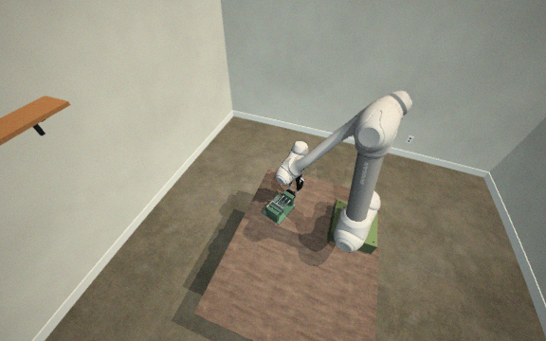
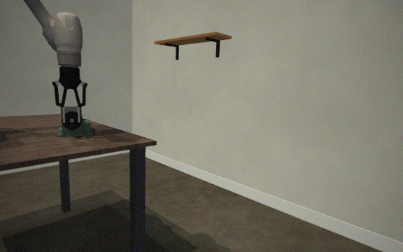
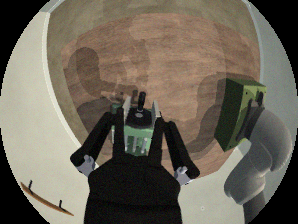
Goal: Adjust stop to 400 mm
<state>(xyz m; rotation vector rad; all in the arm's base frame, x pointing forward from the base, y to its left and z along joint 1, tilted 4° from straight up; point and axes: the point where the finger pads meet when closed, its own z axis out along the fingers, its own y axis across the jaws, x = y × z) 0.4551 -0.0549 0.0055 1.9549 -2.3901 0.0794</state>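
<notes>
The black handwheel lies 50 mm below my hand and 20 mm to the left of it.
</notes>
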